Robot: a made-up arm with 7 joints. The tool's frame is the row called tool. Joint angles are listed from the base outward. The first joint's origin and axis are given. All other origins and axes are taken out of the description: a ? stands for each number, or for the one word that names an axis. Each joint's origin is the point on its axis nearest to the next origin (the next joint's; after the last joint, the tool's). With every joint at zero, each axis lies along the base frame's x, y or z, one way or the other. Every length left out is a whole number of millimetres.
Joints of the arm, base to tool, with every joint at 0 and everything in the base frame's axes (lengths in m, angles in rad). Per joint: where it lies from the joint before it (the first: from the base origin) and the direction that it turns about. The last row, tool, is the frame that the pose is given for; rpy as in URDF.
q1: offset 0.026 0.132 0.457 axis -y
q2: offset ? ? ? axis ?
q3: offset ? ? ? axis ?
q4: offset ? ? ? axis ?
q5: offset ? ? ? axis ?
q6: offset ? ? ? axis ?
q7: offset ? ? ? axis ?
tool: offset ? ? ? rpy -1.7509 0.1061 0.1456
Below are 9 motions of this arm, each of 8 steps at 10 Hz.
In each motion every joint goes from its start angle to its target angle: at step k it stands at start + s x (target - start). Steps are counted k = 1, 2, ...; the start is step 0. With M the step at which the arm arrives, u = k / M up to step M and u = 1 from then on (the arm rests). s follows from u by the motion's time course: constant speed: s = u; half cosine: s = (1 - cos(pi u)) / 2; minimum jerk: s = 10 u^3 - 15 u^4 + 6 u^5.
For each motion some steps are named. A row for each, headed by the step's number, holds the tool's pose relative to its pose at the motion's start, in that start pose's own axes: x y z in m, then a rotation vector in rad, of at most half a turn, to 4 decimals.
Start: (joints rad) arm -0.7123 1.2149 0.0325 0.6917 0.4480 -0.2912 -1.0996
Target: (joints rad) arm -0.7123 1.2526 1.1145 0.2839 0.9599 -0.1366 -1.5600
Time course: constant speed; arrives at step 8
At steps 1, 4, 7, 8:
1: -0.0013 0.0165 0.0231 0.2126 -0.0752 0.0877
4: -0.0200 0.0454 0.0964 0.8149 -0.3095 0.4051
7: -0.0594 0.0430 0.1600 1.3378 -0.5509 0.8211
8: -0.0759 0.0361 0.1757 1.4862 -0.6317 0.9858

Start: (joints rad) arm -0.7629 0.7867 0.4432 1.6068 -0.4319 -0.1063 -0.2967
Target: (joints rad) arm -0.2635 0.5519 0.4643 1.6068 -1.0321 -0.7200 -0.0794
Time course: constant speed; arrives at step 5
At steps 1, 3, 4, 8:
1: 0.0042 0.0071 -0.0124 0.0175 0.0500 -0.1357
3: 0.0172 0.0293 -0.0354 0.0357 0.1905 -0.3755
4: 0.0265 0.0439 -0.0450 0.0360 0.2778 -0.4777
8: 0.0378 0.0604 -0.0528 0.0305 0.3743 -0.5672

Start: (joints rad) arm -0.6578 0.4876 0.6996 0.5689 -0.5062 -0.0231 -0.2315
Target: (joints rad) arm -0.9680 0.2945 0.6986 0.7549 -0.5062 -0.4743 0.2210
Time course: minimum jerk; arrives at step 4
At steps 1, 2, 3, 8:
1: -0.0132 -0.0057 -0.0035 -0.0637 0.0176 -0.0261
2: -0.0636 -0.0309 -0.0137 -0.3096 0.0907 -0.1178
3: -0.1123 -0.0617 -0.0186 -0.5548 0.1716 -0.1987
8: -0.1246 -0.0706 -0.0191 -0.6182 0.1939 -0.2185

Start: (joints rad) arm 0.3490 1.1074 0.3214 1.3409 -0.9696 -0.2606 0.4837
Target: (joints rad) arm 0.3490 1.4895 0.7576 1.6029 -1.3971 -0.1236 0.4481
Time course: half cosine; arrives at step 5
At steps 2, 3, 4, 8:
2: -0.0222 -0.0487 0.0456 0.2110 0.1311 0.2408
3: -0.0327 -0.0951 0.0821 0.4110 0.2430 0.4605
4: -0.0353 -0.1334 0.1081 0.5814 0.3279 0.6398
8: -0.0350 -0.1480 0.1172 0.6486 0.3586 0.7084

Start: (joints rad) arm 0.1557 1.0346 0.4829 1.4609 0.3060 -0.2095 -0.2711
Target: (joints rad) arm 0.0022 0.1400 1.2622 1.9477 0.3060 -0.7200 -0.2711
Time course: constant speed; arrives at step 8
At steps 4, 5, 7, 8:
4: -0.0459 -0.1519 -0.0425 0.3609 -0.2342 -0.3176
5: -0.0479 -0.1937 -0.0581 0.4678 -0.2361 -0.3793
7: -0.0364 -0.2765 -0.0953 0.6743 -0.1694 -0.4748
8: -0.0222 -0.3156 -0.1164 0.7655 -0.1028 -0.5071

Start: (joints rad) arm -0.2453 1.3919 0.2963 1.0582 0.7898 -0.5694 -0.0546
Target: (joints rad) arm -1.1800 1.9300 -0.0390 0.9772 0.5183 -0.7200 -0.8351
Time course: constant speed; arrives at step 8
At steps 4, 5, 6, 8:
4: 0.0038 0.0579 -0.0477 -0.1964 0.4086 0.2155
5: -0.0035 0.0703 -0.0671 -0.2706 0.4981 0.2364
6: -0.0139 0.0802 -0.0888 -0.3542 0.5779 0.2458
8: -0.0425 0.0904 -0.1377 -0.5458 0.6999 0.2351

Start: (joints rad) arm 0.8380 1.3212 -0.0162 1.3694 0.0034 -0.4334 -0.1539
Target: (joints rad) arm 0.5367 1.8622 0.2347 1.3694 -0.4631 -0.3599 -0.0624
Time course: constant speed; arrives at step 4
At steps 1, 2, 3, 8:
1: 0.0248 -0.0006 0.0372 -0.0859 0.2416 0.0576
2: 0.0550 0.0071 0.0689 -0.1704 0.4843 0.1026
3: 0.0892 0.0221 0.0937 -0.2493 0.7280 0.1335
8: 0.1262 0.0431 0.1107 -0.3186 0.9721 0.1485

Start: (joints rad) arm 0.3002 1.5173 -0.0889 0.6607 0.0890 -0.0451 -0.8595
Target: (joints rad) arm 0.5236 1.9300 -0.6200 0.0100 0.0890 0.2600 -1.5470
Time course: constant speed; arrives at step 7
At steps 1, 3, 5, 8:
1: -0.0067 0.0155 0.0165 0.1465 0.1353 0.0370
3: -0.0243 0.0433 0.0611 0.4597 0.4252 0.0844
5: -0.0454 0.0640 0.1222 0.7858 0.7424 0.0980
8: -0.0663 0.0731 0.1994 1.1057 1.0921 0.0795

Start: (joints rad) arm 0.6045 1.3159 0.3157 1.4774 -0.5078 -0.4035 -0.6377
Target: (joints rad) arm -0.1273 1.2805 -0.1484 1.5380 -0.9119 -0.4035 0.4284
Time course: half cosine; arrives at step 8
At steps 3, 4, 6, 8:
3: 0.0182 -0.0213 -0.0553 -0.7063 0.0249 -0.0471
4: 0.0332 -0.0455 -0.0860 -1.1333 0.0551 -0.1057
6: 0.0676 -0.1115 -0.1256 -1.8865 0.1538 -0.2904
8: 0.0837 -0.1453 -0.1324 -2.1779 0.2165 -0.4033

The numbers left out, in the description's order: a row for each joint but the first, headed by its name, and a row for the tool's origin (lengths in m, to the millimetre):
q2: xyz -0.003 0 -0.02, axis +x
q3: xyz 0 0.012 -0.368, axis +z
q4: xyz -0.008 0.053 0, axis -y
q5: xyz 0.024 0 -0.213, axis +z
q6: xyz 0.019 0.019 0, axis +y
q7: xyz 0.023 0 0.008, axis -x
tool: xyz 0 0.018 0.012

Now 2 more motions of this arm.
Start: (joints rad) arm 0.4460 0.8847 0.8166 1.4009 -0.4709 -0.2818 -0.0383
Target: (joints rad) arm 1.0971 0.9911 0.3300 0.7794 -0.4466 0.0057 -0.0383
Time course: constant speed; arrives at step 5
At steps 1, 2, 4, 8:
1: -0.0065 0.0338 -0.0101 -0.0053 -0.0651 0.0935
2: -0.0107 0.0672 -0.0168 -0.0142 -0.1205 0.1871
4: -0.0145 0.1299 -0.0190 -0.0349 -0.2047 0.3796
8: -0.0155 0.1579 -0.0143 -0.0433 -0.2361 0.4808

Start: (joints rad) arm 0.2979 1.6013 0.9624 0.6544 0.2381 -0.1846 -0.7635
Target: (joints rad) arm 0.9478 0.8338 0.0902 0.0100 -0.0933 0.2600 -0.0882
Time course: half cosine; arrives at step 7
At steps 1, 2, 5, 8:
1: -0.0222 -0.0067 0.0005 -0.0284 0.0586 0.0757
2: -0.0830 -0.0320 -0.0032 -0.1238 0.2039 0.2953
5: -0.2701 -0.2393 -0.1200 -0.8019 0.6077 1.2237
8: -0.2817 -0.3149 -0.1813 -1.0570 0.7027 1.4242

